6 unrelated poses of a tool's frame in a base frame.
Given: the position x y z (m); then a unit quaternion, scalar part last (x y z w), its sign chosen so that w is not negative.
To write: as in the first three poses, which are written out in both.
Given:
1: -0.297 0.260 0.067 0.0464 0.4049 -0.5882 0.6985
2: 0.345 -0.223 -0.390 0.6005 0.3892 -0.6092 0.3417
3: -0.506 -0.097 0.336 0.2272 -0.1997 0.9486 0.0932
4: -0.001 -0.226 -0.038 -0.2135 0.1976 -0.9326 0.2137
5: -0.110 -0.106 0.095 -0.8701 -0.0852 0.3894 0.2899
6: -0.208 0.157 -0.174 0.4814 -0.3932 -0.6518 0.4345
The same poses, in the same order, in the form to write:
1: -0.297 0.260 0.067 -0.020 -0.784 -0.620 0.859 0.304 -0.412
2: 0.345 -0.223 -0.390 -0.045 0.051 -0.998 0.884 -0.464 -0.064
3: -0.506 -0.097 0.336 -0.879 0.086 0.468 -0.268 -0.903 -0.337
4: -0.001 -0.226 -0.038 -0.818 -0.483 0.314 0.314 -0.831 -0.460
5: -0.110 -0.106 0.095 0.682 0.374 -0.628 -0.078 -0.817 -0.571
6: -0.208 0.157 -0.174 -0.159 -0.945 -0.286 0.188 -0.313 0.931
